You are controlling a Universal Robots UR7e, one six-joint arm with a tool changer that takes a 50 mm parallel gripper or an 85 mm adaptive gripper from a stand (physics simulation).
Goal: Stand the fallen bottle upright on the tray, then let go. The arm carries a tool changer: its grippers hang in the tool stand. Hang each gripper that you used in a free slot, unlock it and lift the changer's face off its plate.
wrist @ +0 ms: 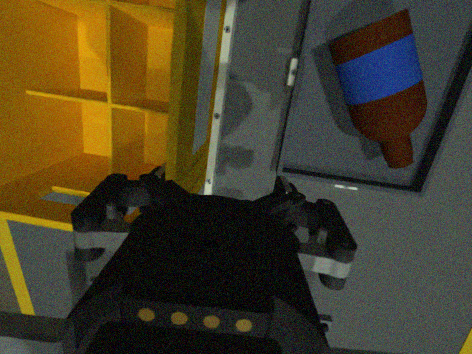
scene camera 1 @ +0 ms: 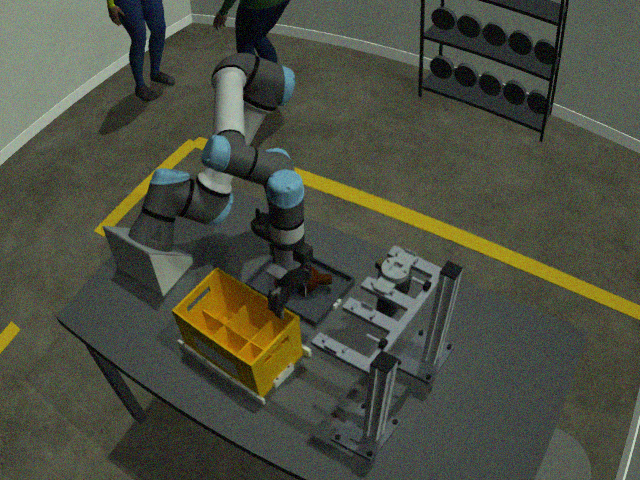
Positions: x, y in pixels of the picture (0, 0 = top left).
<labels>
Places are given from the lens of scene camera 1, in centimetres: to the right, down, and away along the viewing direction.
tool stand (scene camera 1: 369, 427): 12, 45, 133
</labels>
